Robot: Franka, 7 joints.
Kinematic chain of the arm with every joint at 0, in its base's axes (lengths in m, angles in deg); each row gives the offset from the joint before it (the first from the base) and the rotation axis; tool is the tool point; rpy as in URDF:
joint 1: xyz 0 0 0.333 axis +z
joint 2: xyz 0 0 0 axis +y
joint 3: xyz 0 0 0.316 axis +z
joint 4: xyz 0.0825 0 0 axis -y
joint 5: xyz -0.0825 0 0.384 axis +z
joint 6: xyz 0 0 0 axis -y
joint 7: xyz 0.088 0 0 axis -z
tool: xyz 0 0 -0.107 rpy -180 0 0
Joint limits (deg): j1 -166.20..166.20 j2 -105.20..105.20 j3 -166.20..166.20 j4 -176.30..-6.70 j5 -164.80..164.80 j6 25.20..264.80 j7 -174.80..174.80
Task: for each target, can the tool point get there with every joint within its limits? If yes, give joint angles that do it. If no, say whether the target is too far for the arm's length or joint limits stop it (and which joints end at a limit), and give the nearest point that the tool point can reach.
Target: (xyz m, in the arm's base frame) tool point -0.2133 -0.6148 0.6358
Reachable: yes | joints -121.96 17.34 27.80 -85.17 69.58 200.72 -94.64
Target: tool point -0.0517 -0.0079 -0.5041
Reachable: no: joint limits stop it (at a limit: joint 1, joint 2) | nearest point -0.1087 -0.0230 -0.3321 | short by 0.182 m
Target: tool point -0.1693 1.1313 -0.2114
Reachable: no: too far | nearest point -0.1146 0.7661 -0.0357 | short by 0.409 m
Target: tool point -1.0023 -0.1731 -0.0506
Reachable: no: too far | nearest point -0.7910 -0.1366 0.0303 | short by 0.229 m
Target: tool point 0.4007 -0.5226 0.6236
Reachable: yes | joints -114.38 30.90 73.11 -87.91 -98.29 164.90 101.29
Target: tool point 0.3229 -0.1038 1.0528
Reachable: yes | joints -64.93 25.32 136.63 -38.01 62.68 206.67 -124.36
